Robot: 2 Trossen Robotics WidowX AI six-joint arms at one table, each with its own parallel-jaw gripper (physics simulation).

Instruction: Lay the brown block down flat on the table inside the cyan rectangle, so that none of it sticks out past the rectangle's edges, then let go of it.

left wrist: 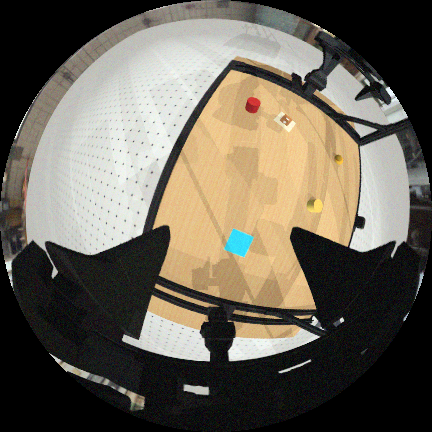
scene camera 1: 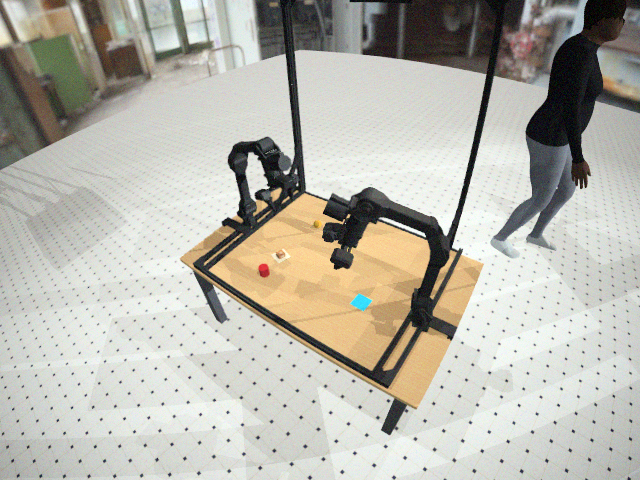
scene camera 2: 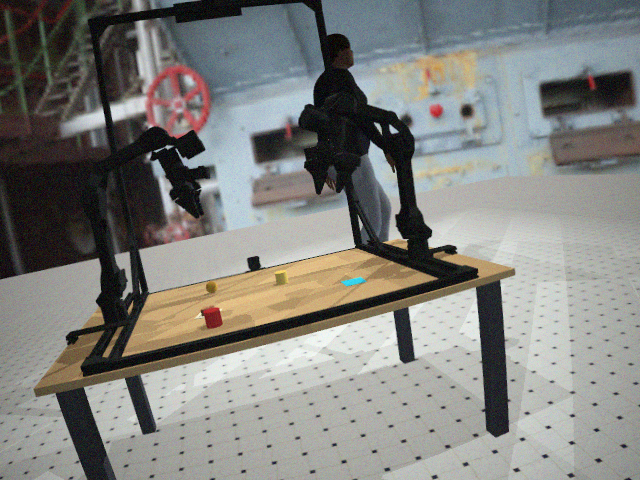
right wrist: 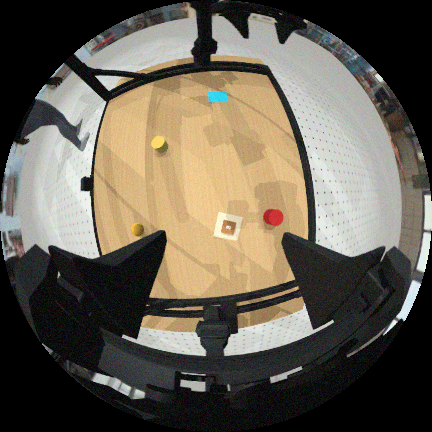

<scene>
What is my right gripper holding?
Nothing.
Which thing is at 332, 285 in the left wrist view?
My left gripper.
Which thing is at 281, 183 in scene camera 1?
My right gripper.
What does my left gripper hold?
Nothing.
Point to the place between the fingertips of my left gripper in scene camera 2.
327, 193
</scene>
